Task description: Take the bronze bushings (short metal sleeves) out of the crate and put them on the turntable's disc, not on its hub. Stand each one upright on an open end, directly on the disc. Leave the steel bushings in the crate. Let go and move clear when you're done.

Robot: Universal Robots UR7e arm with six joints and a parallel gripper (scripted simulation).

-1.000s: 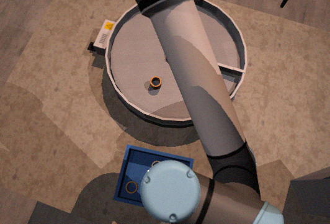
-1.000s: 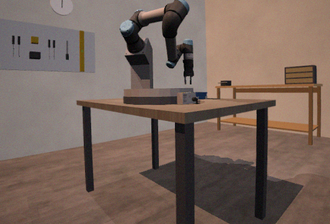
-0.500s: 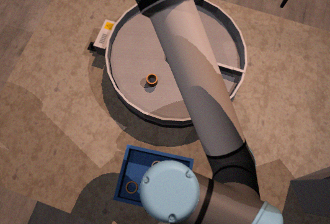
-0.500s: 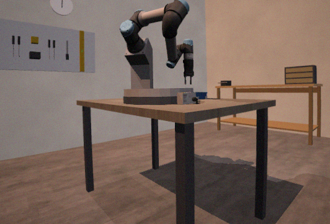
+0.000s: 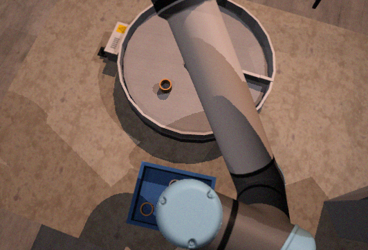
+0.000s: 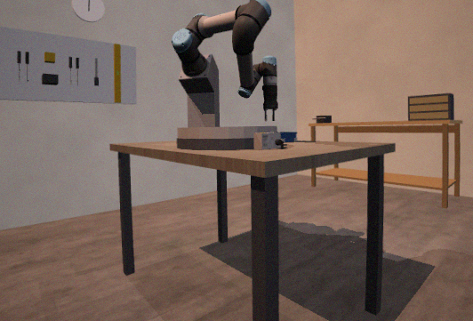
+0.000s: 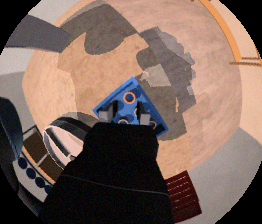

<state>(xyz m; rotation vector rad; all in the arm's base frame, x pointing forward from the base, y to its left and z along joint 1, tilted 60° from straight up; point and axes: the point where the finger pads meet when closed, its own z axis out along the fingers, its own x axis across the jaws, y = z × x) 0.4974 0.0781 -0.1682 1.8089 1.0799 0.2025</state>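
Right now the blue crate is 50 mm ahead of my hand, 40 mm to the right of it and 100 mm below it. From my hand the other things lie so: turntable disc: 30 mm ahead, 400 mm to the right, 80 mm below.
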